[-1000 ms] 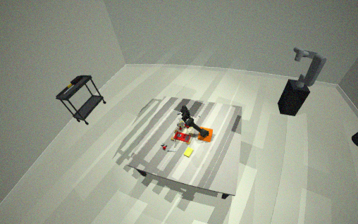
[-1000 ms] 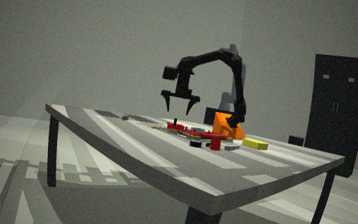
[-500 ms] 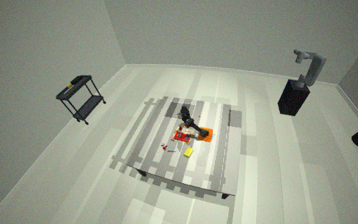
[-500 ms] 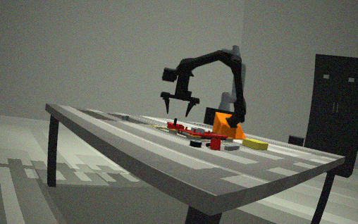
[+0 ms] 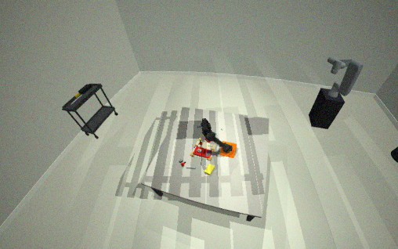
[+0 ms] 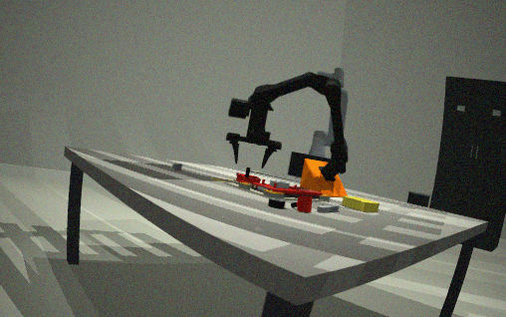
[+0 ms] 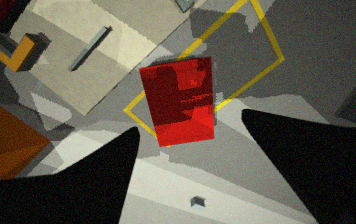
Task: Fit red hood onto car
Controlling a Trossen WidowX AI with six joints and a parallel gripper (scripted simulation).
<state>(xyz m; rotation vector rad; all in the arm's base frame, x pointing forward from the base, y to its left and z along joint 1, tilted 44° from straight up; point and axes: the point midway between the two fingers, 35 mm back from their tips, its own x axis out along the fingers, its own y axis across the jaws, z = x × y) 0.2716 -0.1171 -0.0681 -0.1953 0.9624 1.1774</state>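
Now: gripper tip 4 cm above the red hood. Round my gripper tip: black wheel 38 cm to the left, 23 cm ahead, 5 cm below; then yellow block 41 cm to the left, 12 cm behind, 4 cm below.
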